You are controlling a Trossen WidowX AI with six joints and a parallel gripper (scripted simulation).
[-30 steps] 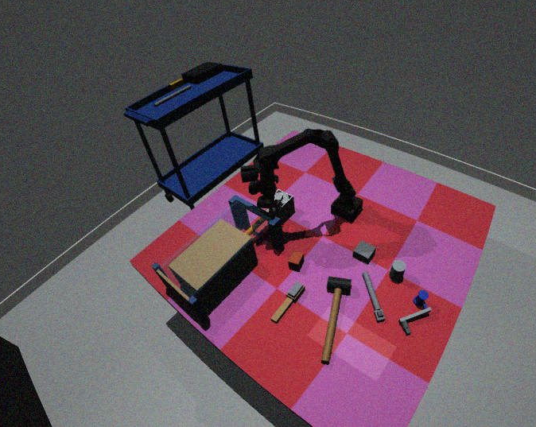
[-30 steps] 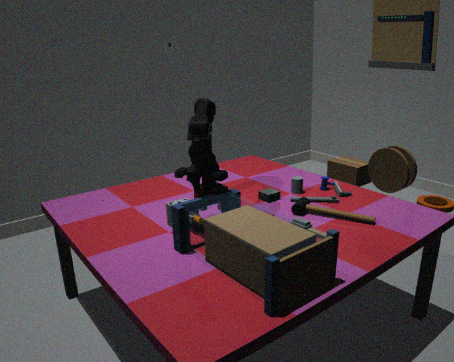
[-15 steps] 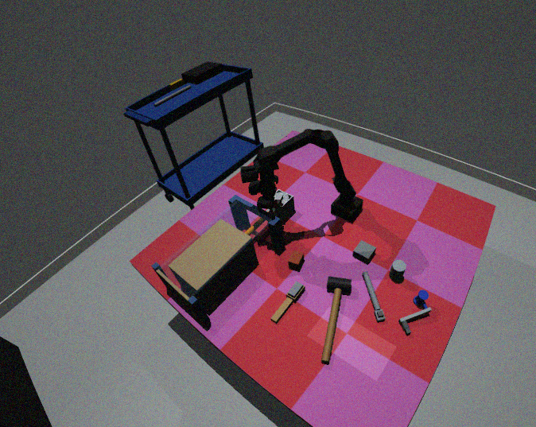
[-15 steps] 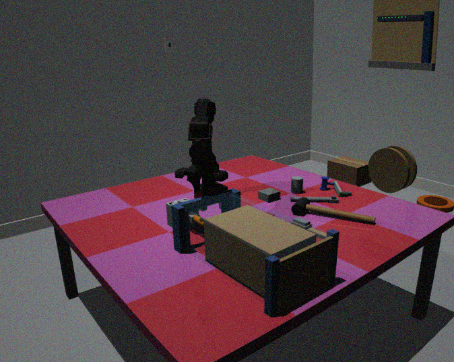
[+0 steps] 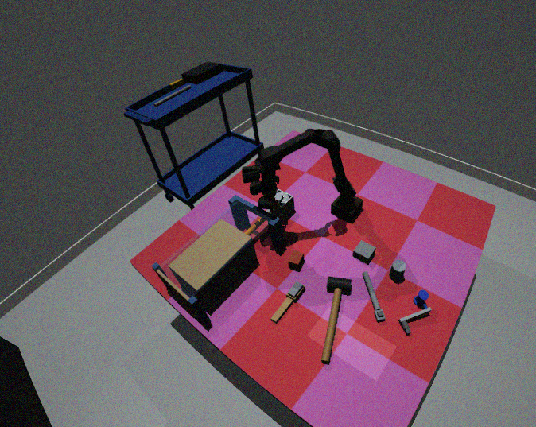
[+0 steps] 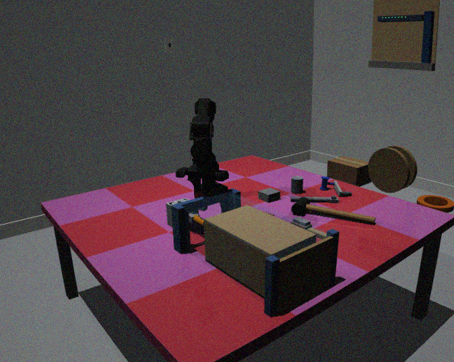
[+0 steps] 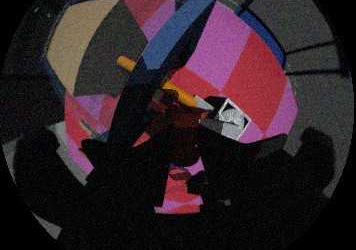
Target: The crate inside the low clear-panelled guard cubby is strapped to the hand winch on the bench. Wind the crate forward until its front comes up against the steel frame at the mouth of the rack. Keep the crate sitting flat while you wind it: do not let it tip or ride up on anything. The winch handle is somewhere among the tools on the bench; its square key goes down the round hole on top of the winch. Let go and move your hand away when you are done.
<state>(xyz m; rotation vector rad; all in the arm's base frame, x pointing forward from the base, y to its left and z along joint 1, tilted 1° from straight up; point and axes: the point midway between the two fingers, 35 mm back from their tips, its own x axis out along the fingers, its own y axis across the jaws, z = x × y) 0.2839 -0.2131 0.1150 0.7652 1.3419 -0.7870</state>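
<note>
Now: the red-knobbed winch handle 40 mm behind my gripper tip, 10 mm to the right of it and 30 mm below it. Also, from my gripper tip: frame 60 mm ahead, 30 mm to the right, 30 mm below; red knob 10 mm below; grey winch 110 mm behind, 40 mm to the right, 110 mm below.
</note>
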